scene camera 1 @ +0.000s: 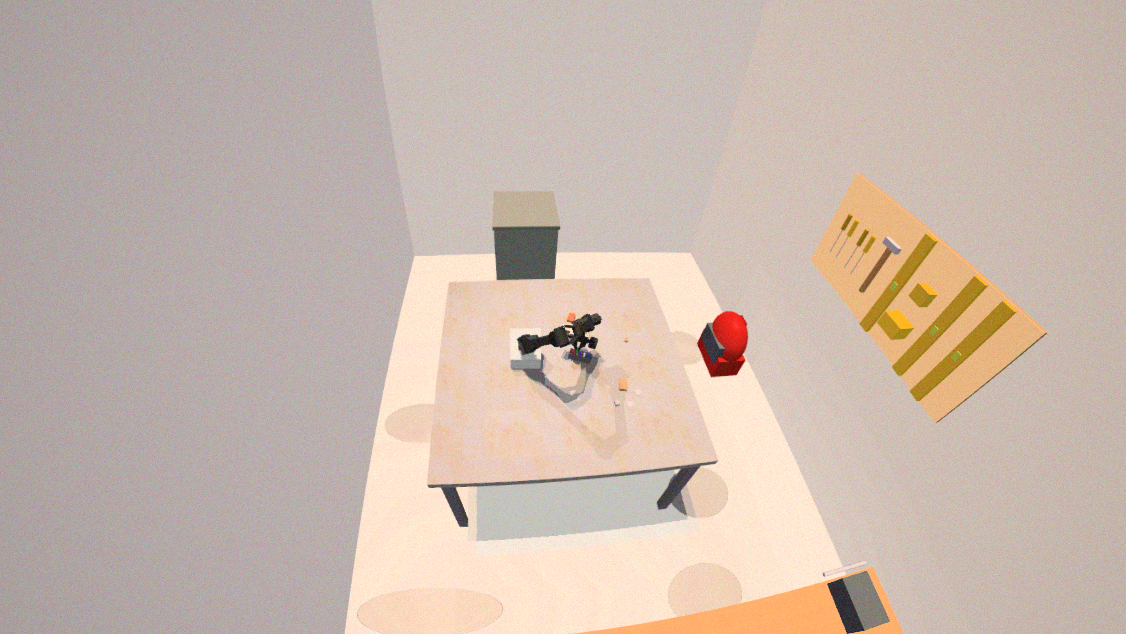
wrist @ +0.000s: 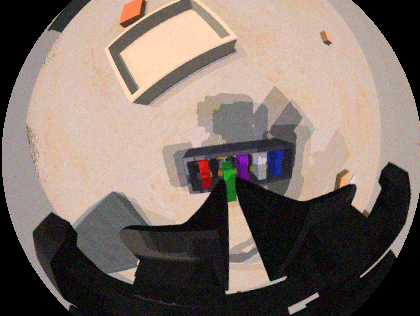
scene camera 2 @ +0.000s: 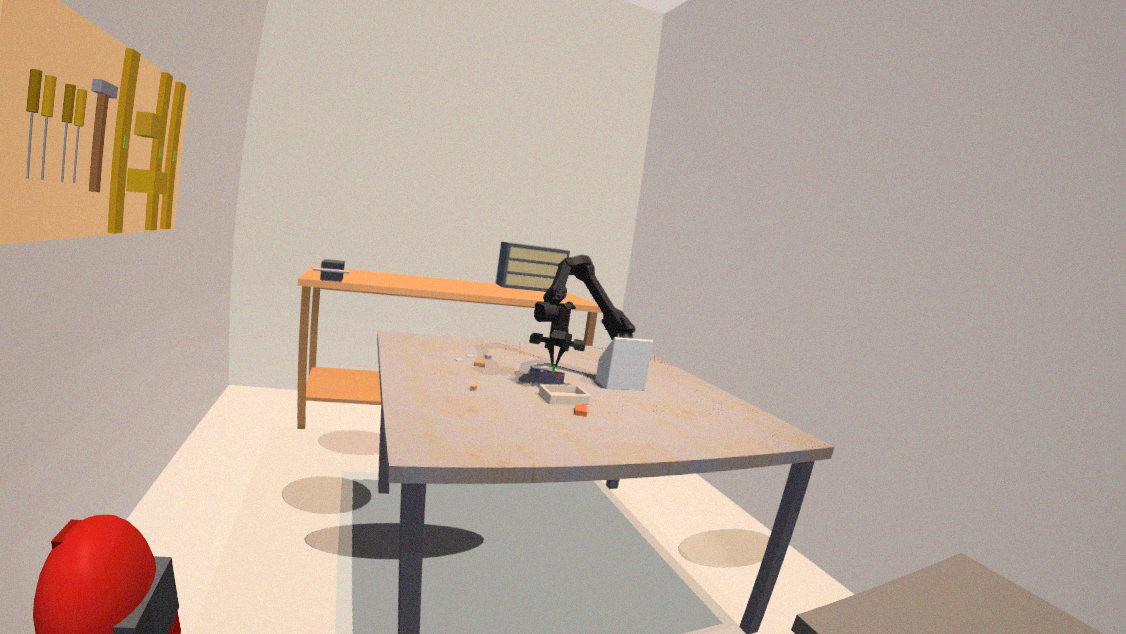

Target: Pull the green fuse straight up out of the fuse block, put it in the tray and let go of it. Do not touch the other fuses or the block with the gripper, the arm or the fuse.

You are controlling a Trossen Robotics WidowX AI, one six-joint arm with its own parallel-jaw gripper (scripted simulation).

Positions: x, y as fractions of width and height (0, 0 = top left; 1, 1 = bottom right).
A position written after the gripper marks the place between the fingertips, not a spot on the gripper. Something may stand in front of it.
The gripper (scene camera 2: 0.49, 0.58) holds a green fuse. Further things: a beige tray (scene camera 2: 0.49, 0.62).
The gripper is seen too in the wrist view (wrist: 0.55, 0.58).
